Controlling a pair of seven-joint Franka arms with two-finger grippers.
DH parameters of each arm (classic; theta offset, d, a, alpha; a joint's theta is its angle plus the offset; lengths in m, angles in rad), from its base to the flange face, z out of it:
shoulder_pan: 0 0.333 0 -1.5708
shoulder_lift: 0 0 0 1.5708
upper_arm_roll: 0 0.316 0.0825 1.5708
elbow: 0 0 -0.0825 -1.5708
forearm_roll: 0 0.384 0 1.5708
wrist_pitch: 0 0 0.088 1.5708
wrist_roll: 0 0.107 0 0
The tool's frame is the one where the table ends.
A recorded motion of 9 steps. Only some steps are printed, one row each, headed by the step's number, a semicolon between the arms.
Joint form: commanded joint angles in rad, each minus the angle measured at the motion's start. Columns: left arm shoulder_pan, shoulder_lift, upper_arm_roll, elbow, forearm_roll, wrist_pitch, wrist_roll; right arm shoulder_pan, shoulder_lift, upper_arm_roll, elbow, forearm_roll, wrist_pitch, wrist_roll.
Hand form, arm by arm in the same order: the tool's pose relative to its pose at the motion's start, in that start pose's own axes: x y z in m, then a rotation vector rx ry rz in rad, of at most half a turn. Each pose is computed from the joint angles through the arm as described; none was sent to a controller.
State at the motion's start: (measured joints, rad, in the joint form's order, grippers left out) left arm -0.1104 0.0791 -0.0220 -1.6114 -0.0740 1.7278 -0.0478; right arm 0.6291 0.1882 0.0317 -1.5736 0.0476 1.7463 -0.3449
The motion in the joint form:
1: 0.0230 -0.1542 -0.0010 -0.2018 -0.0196 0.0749 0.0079; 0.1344 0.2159 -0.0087 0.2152 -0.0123 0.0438 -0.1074
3: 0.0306 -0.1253 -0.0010 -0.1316 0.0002 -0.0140 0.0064; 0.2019 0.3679 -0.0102 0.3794 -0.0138 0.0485 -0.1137
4: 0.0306 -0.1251 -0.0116 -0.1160 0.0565 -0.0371 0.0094; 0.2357 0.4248 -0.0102 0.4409 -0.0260 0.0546 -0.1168
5: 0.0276 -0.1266 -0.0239 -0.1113 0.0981 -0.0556 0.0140; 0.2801 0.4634 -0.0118 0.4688 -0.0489 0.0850 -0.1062
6: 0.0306 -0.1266 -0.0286 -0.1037 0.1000 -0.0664 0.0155; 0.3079 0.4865 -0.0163 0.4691 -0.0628 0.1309 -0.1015
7: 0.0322 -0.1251 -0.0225 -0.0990 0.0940 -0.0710 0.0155; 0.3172 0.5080 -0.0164 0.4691 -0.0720 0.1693 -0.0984
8: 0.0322 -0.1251 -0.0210 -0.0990 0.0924 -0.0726 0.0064; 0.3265 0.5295 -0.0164 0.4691 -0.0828 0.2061 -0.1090
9: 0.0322 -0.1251 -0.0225 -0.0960 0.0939 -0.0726 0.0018; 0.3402 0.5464 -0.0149 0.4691 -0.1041 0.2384 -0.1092
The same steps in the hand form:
1: -0.0439 -0.0128 0.0008 -0.0152 0.0286 -0.0215; 0.0831 -0.0572 0.0368 -0.0220 0.0310 -0.2340
3: -0.0401 -0.0172 -0.0093 0.0047 -0.0179 -0.0234; 0.1288 -0.0933 0.0659 -0.0247 0.0446 -0.3056
4: -0.0413 -0.0161 -0.0144 0.0607 -0.0246 -0.0013; 0.1450 -0.1138 0.0782 -0.0372 0.0504 -0.3443
5: -0.0435 -0.0117 -0.0156 0.1028 -0.0361 0.0234; 0.1578 -0.1418 0.0919 -0.0626 0.0622 -0.3813
6: -0.0442 -0.0107 -0.0182 0.1050 -0.0393 0.0265; 0.1658 -0.1580 0.1056 -0.0826 0.0804 -0.4046
7: -0.0438 -0.0143 -0.0195 0.0989 -0.0407 0.0180; 0.1718 -0.1634 0.1184 -0.0943 0.0949 -0.4137
8: -0.0439 -0.0150 -0.0194 0.0975 -0.0419 0.0071; 0.1772 -0.1689 0.1314 -0.1076 0.1069 -0.4376
9: -0.0437 -0.0142 -0.0208 0.0990 -0.0386 0.0043; 0.1817 -0.1783 0.1415 -0.1285 0.1176 -0.4604

